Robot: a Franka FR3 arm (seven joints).
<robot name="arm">
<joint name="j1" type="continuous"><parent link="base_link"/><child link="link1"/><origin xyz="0 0 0.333" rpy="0 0 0"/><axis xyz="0 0 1"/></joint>
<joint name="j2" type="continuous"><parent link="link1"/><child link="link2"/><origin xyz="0 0 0" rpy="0 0 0"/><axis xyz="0 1 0"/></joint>
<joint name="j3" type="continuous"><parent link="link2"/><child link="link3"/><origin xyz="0 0 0.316" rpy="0 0 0"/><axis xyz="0 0 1"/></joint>
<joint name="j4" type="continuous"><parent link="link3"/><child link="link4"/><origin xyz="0.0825 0 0" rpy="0 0 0"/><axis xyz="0 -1 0"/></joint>
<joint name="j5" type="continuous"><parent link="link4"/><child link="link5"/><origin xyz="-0.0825 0 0.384" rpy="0 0 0"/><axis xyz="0 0 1"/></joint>
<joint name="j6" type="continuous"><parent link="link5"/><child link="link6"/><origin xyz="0 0 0" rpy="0 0 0"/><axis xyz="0 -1 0"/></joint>
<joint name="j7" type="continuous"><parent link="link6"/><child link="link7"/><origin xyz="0.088 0 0" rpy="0 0 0"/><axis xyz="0 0 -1"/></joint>
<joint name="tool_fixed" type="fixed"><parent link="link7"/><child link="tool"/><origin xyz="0 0 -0.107" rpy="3.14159 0 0"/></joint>
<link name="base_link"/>
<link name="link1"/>
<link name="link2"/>
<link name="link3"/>
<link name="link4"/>
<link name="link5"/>
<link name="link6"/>
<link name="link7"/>
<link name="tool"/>
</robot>
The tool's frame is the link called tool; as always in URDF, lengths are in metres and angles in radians. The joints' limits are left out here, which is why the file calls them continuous.
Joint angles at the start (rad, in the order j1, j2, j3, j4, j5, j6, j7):
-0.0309 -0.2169 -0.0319 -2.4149 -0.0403 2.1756 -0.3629
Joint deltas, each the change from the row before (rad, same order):
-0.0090 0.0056 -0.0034 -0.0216 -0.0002 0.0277 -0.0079
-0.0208 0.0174 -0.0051 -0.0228 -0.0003 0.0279 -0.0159
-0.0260 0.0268 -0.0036 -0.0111 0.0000 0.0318 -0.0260
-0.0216 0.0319 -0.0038 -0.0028 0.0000 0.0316 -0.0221
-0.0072 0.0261 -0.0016 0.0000 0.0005 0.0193 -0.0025
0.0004 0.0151 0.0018 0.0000 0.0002 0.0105 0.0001
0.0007 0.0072 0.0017 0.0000 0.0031 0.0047 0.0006
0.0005 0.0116 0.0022 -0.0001 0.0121 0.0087 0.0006
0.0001 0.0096 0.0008 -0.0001 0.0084 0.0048 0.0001
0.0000 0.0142 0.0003 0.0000 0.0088 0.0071 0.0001
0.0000 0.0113 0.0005 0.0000 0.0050 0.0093 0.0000
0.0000 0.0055 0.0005 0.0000 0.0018 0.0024 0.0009
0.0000 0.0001 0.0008 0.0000 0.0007 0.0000 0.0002
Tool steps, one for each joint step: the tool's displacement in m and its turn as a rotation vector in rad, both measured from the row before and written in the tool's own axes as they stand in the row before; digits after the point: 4 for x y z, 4 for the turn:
-0.0042 0.0039 0.0100 0.0011 0.0007 0.0034
-0.0066 0.0092 0.0158 0.0065 -0.0113 0.0085
-0.0041 0.0122 0.0145 0.0041 -0.0056 0.0025
-0.0017 0.0115 0.0132 0.0025 -0.0029 0.0024
0.0007 0.0044 0.0103 0.0034 -0.0062 0.0060
0.0018 -0.0005 0.0060 0.0015 -0.0043 -0.0023
0.0011 -0.0008 0.0029 0.0027 -0.0014 0.0002
0.0016 -0.0009 0.0046 0.0086 0.0008 0.0061
0.0008 -0.0003 0.0040 0.0072 -0.0020 0.0050
0.0009 0.0001 0.0059 0.0082 -0.0040 0.0059
0.0011 0.0002 0.0044 0.0036 -0.0005 0.0030
0.0003 -0.0001 0.0023 0.0022 -0.0024 0.0017
0.0002 -0.0003 0.0000 0.0004 0.0001 -0.0001

